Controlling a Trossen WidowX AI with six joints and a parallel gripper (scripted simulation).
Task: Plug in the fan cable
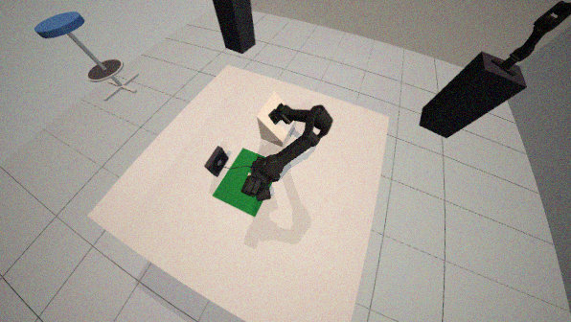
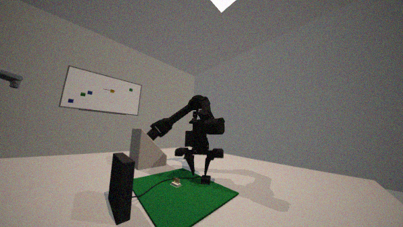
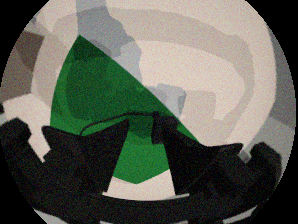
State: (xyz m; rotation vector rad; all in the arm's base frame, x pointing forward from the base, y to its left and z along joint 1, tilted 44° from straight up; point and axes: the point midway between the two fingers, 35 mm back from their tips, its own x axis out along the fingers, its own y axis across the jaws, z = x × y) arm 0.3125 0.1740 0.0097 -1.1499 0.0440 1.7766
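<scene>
Right now the black plug is 3 cm ahead of my gripper tip, 1 cm to the left of it and 1 cm below it. From my gripper tip the other things lie so: pale four-pin header (1 cm behind, 9 cm to the right, 2 cm below); black fan (2 cm ahead, 25 cm to the right, 4 cm above); green board (1 cm ahead, 9 cm to the right, 3 cm below).
</scene>
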